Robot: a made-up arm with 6 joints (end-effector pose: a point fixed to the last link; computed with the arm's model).
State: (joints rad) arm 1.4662 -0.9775 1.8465 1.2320 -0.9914 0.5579
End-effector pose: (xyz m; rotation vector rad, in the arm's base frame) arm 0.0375 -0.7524 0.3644 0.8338 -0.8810 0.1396
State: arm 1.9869 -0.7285 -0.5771 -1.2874 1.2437 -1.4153
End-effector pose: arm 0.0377 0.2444 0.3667 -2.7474 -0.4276 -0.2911
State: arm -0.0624 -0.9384 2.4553 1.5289 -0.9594 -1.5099
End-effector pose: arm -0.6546 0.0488 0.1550 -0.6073 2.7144 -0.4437
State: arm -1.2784 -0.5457 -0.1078 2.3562 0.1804 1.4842
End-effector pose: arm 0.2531 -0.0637 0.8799 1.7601 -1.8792 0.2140
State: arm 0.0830 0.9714 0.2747 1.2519 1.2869 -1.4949
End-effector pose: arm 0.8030 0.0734 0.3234 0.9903 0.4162 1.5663
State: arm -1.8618 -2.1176 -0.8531 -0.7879 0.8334 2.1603
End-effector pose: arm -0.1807 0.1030 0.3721 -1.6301 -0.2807 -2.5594
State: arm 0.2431 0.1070 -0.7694 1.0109 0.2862 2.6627
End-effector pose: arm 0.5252 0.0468 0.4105 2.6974 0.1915 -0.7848
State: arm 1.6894 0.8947 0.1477 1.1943 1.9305 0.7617
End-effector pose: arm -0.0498 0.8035 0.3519 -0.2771 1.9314 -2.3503
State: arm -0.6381 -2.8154 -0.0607 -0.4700 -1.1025 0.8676
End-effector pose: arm -0.4448 0.0951 0.1369 -1.3896 -1.1372 -0.1612
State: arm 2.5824 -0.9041 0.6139 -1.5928 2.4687 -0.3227
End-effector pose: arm 0.0821 0.0516 0.8476 2.6286 0.3655 -1.3508
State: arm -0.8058 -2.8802 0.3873 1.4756 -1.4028 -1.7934
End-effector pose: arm -0.3261 0.3429 -0.4031 -0.2315 2.7836 -0.8943
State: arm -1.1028 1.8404 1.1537 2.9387 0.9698 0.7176
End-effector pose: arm 0.5830 -0.5312 -0.1734 -1.7487 1.0008 1.8895
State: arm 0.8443 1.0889 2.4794 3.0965 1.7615 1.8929
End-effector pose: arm 0.1493 0.5680 0.7996 1.4537 0.6943 0.7867
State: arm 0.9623 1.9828 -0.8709 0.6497 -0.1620 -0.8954
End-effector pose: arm 0.1447 -0.0945 -0.1607 -0.7543 2.5485 -0.4458
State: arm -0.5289 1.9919 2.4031 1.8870 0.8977 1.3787
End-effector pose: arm 0.6850 -0.2296 0.4415 3.1214 -0.1856 0.1295
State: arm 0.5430 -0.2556 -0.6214 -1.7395 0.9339 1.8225
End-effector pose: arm 0.2017 0.1264 0.1696 0.0058 0.4303 -0.0027
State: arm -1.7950 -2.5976 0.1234 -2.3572 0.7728 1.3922
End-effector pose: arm 0.2912 0.4683 0.2746 -1.0703 -1.8004 0.5138
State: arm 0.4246 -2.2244 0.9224 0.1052 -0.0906 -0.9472
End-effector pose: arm -0.5682 -0.4769 -0.0322 -0.0357 2.3990 -1.4367
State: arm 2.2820 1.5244 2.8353 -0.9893 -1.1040 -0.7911
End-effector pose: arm -0.3659 0.6193 0.5838 -0.5825 -1.5030 -1.9811
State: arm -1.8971 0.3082 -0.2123 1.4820 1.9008 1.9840
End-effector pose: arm -0.1339 -0.5633 0.6072 -2.6642 0.6420 -0.3008
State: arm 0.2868 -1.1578 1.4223 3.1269 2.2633 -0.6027
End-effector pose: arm -0.6677 0.0450 0.6626 -2.2122 0.0031 -0.0119
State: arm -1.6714 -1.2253 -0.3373 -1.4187 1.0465 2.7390
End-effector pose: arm -0.0856 -0.0813 0.5046 -0.5699 0.2175 -2.5388
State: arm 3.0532 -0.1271 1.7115 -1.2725 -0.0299 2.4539
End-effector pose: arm -0.0569 0.1259 1.1056 1.6720 -1.1992 1.6674
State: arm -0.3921 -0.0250 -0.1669 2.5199 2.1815 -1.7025
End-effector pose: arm 0.4614 0.0581 0.6135 0.3985 1.4912 1.7934
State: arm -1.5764 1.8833 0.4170 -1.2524 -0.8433 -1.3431
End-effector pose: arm -0.0379 -0.1943 -0.3436 -1.5889 0.8056 1.0621
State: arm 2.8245 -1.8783 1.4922 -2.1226 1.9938 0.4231
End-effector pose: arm 0.7948 -0.3121 0.2539 -1.1881 -1.3057 0.9824
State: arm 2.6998 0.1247 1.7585 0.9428 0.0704 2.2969
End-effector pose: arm 0.2375 0.0492 1.0405 -0.4290 -1.3667 0.0805
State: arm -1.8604 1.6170 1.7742 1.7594 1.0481 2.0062
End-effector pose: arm -0.1053 -0.7762 0.5001 2.2515 -1.6073 -0.1582
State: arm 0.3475 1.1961 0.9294 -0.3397 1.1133 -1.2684
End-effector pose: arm 0.8297 0.0842 0.2129 1.7471 -0.9476 1.0411
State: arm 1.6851 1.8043 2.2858 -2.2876 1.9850 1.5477
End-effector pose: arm -0.2086 0.8770 0.0950 0.7158 0.6884 0.1739
